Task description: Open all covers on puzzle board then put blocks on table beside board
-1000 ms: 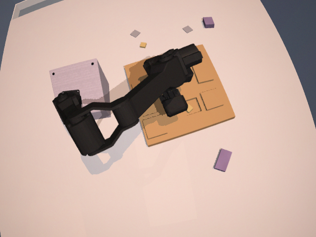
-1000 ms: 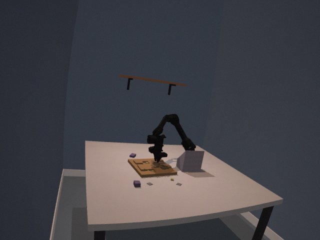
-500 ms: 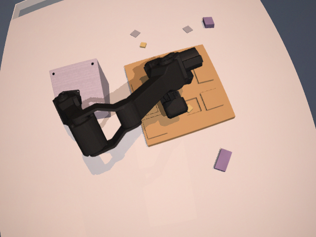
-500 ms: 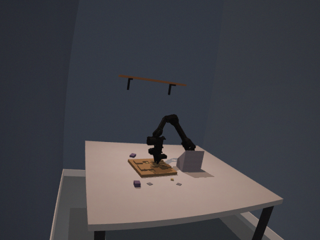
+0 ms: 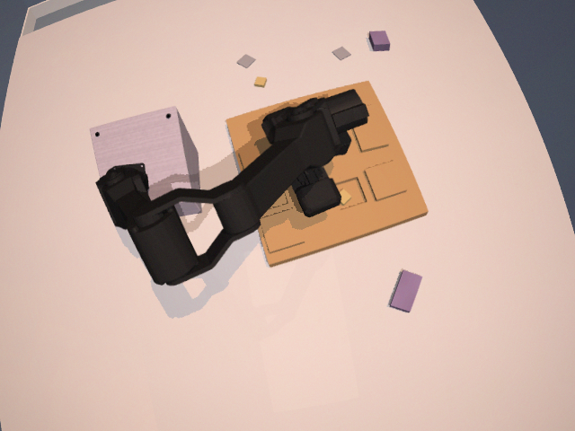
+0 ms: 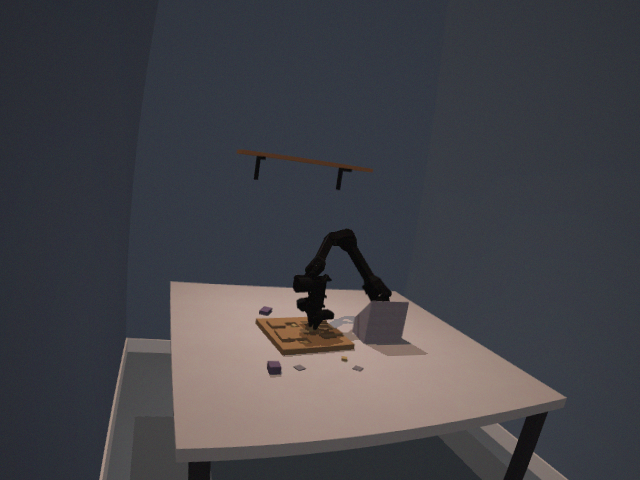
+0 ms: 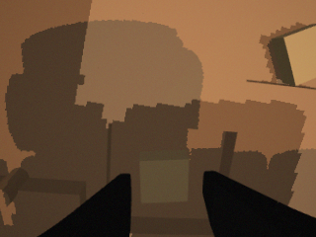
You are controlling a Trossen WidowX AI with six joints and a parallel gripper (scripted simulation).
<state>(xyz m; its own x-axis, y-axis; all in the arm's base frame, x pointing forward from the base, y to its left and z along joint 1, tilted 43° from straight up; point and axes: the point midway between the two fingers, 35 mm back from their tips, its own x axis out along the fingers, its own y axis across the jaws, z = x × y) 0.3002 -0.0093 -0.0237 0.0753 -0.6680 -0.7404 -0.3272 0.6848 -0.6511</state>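
Now: the orange puzzle board 4 cm ahead of my gripper tip and 1 cm to the left of it. Also, from my gripper tip: flat purple block 16 cm ahead, 21 cm to the right, 2 cm below.
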